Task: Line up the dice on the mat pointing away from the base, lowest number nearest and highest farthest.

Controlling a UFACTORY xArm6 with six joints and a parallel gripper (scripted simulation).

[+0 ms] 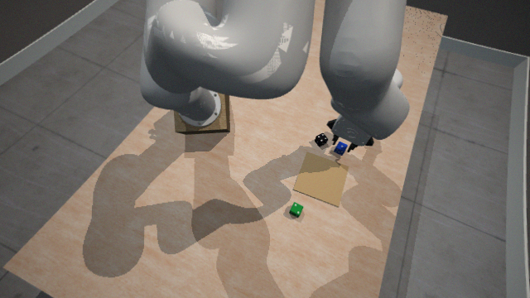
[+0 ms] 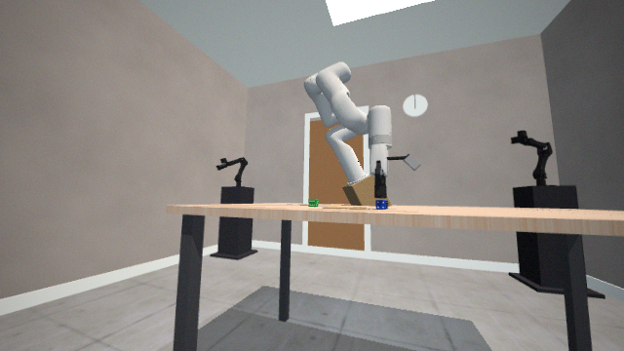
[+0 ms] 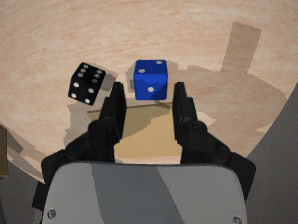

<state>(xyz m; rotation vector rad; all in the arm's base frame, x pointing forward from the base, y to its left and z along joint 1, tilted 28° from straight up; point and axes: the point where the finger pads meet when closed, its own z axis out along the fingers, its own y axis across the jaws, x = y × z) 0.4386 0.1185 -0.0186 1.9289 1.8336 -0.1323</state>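
My gripper is now 40 mm above the blue die. Also, from my hand: tan mat (20 mm behind, 120 mm to the right, 50 mm below); then green die (60 mm behind, 250 mm to the right, 40 mm below); then black die (70 mm behind, 40 mm below).
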